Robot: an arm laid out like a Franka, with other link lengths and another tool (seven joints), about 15 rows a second.
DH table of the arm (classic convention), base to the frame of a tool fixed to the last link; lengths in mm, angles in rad. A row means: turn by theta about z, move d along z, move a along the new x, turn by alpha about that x. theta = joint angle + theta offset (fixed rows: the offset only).
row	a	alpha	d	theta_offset
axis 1	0	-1.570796	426.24	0
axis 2	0	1.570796	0	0
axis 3	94.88	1.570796	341.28	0
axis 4	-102.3	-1.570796	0	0
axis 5	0	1.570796	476.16	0
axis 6	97.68	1.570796	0	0
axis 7	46.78	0.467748	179.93	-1.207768
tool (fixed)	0	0	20.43	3.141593
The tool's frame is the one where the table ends.
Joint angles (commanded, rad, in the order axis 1, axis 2, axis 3, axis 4, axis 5, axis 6, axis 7), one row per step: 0.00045 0.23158 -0.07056 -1.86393 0.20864 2.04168 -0.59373; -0.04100 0.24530 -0.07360 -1.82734 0.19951 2.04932 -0.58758; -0.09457 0.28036 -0.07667 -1.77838 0.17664 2.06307 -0.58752; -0.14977 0.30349 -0.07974 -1.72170 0.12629 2.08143 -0.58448; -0.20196 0.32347 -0.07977 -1.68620 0.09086 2.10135 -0.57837; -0.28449 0.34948 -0.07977 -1.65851 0.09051 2.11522 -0.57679; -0.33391 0.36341 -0.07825 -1.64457 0.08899 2.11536 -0.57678; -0.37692 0.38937 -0.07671 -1.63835 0.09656 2.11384 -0.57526
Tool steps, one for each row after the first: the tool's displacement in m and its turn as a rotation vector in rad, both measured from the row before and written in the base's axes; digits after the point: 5 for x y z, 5 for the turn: 0.01349 -0.03410 0.00994 -0.01318 -0.02830 -0.04659; 0.01462 -0.04663 0.00090 -0.02828 -0.02365 -0.04679; 0.01316 -0.05327 0.01314 -0.05769 -0.04051 -0.03911; 0.00520 -0.04697 0.00502 -0.04151 -0.02506 -0.04361; -0.00551 -0.06543 -0.00299 -0.00737 -0.01389 -0.08400; -0.00794 -0.03735 -0.00298 -0.00179 0.00059 -0.04699; -0.00979 -0.03031 -0.01670 0.01402 0.01693 -0.04609
